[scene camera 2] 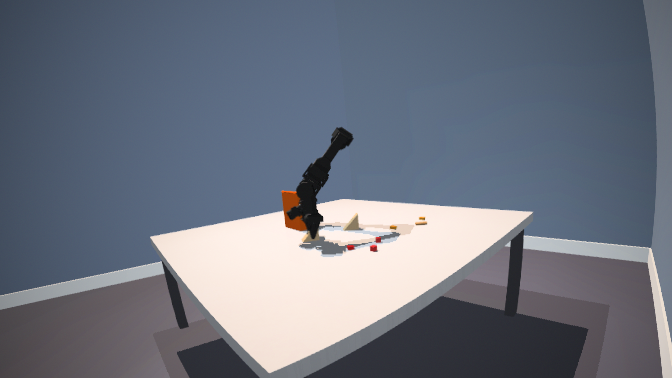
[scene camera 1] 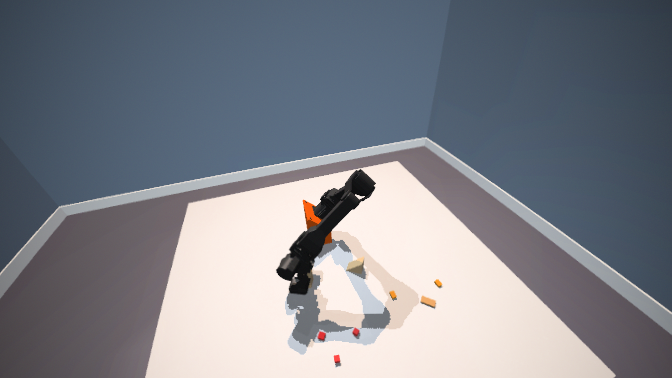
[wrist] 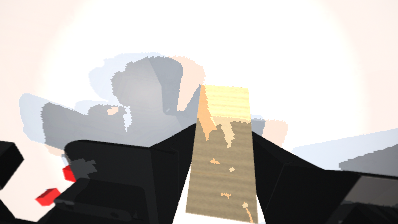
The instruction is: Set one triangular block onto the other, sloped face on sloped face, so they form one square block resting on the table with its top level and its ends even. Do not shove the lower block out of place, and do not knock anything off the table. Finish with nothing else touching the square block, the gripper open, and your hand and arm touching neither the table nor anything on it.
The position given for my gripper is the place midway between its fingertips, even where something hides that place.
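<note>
In scene camera 2 I see my gripper [scene camera 2: 312,237], and it holds a triangular block. The wrist view shows me my gripper [wrist: 219,130] as well.
</note>
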